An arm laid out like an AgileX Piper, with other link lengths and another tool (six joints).
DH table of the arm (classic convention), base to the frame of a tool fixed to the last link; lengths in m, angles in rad. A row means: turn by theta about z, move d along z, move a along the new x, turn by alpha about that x. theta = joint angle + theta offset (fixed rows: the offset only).
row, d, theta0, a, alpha
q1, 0.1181, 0, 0, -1.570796
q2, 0, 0.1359, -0.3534, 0
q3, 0, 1.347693, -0.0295, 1.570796
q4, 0.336, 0, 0, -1.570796
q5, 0, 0, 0, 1.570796
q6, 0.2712, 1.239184, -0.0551, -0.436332
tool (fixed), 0.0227, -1.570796, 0, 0
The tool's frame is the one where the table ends.
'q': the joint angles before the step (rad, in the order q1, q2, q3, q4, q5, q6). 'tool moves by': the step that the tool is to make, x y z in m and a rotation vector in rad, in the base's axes. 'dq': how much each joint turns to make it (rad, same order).
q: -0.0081 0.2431 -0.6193 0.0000 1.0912 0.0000
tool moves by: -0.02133 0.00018 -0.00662 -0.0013 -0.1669 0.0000
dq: 0.0000 -0.2378 0.1279 0.0000 -0.0570 0.0000
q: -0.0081 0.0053 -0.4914 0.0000 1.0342 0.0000
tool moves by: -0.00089 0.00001 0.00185 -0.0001 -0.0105 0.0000
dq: -0.0001 -0.0086 0.0011 0.0000 -0.0030 -0.0001
